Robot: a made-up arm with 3 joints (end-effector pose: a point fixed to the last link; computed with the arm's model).
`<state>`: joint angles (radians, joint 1 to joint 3).
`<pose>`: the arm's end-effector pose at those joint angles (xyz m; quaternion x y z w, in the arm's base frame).
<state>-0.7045 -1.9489 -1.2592</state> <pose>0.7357 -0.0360 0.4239 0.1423 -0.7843 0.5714 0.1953</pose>
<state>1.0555 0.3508 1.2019</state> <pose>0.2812 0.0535 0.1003 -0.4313 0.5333 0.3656 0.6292</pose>
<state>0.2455 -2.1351 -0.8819</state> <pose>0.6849 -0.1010 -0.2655 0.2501 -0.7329 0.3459 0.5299</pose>
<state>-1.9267 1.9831 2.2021</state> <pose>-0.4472 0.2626 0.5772 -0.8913 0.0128 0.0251 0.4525</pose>
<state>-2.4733 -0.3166 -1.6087</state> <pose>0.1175 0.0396 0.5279 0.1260 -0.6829 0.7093 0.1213</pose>
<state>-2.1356 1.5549 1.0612</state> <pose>-0.5577 0.0214 0.3909 -0.4849 -0.2469 -0.1449 0.8264</pose>
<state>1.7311 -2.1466 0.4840</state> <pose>-0.4209 -0.0908 -0.3467 -0.2345 -0.2002 -0.0494 0.9500</pose>
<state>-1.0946 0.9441 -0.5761</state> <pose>-0.1075 -0.1348 0.2452 0.2833 -0.0721 0.0214 0.9561</pose>
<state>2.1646 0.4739 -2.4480</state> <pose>-0.0706 0.2250 0.1693 0.2341 0.3292 -0.9109 0.0846</pose>
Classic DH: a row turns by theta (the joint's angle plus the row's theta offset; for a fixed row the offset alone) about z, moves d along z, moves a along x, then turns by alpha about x. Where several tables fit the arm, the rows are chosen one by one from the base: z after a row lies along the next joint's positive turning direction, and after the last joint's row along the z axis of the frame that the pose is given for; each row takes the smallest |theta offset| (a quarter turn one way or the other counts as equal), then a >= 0, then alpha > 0; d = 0 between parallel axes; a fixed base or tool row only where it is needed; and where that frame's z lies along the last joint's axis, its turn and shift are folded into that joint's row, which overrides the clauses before.
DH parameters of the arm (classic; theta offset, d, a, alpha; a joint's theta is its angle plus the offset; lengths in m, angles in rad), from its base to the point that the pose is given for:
base (fixed): 0 0.1 0 -1.5708
joint 1: 0.0505 0 0.3965 0
joint 2: 1.5203 0.085 0.071 -1.5708
joint 3: 1.5708 0.333 0.227 -1.5708
tool (fixed): 1.5708 0.054 0 0

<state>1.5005 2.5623 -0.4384</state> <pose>0.3036 -0.1435 -0.4899 0.0966 -0.8743 0.1948 0.4339</pose>
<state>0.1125 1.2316 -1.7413</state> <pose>0.0203 0.0703 0.2918 0.5985 0.4012 -0.4761 0.5042</pose>
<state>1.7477 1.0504 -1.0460</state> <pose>0.1432 -0.0755 0.0522 0.0854 0.8536 -0.4921 0.1481</pose>
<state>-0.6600 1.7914 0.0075</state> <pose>0.1696 -0.1416 0.6218 -0.0032 0.5360 0.0020 0.8442</pose>
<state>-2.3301 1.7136 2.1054</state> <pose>-0.5858 0.2471 0.2875 -0.8278 -0.1502 -0.2636 0.4719</pose>
